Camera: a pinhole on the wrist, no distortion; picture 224 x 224 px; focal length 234.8 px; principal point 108.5 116.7 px. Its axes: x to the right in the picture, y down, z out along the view. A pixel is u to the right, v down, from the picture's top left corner.
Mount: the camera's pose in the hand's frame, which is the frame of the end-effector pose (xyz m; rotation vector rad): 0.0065 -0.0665 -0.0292 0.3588 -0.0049 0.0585
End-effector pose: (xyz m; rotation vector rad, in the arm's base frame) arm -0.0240 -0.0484 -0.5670 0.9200 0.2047 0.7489
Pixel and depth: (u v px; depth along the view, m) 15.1 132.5 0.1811
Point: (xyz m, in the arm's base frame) 0.0559 -0.2306 -0.5853
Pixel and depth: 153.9 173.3 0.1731
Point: 0.1158 -0.1510 -0.5390
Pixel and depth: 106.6 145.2 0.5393
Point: 0.3051 -0.4429 -0.4164
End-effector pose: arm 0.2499 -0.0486 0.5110 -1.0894 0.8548 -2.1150
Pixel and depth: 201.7 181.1 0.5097
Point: 0.5551 -0.2703 0.9108
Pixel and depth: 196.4 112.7 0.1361
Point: 0.2808 -0.0490 0.6691
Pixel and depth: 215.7 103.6 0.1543
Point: 0.2816 -0.0611 0.6936
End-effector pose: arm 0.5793 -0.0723 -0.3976 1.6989 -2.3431 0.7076
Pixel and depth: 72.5 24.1 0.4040
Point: 0.9710 -0.2576 -0.5700
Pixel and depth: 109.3 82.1 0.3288
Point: 0.8234 -0.2589 -0.5583
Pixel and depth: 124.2 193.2 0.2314
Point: 0.6743 -0.2060 -0.5562
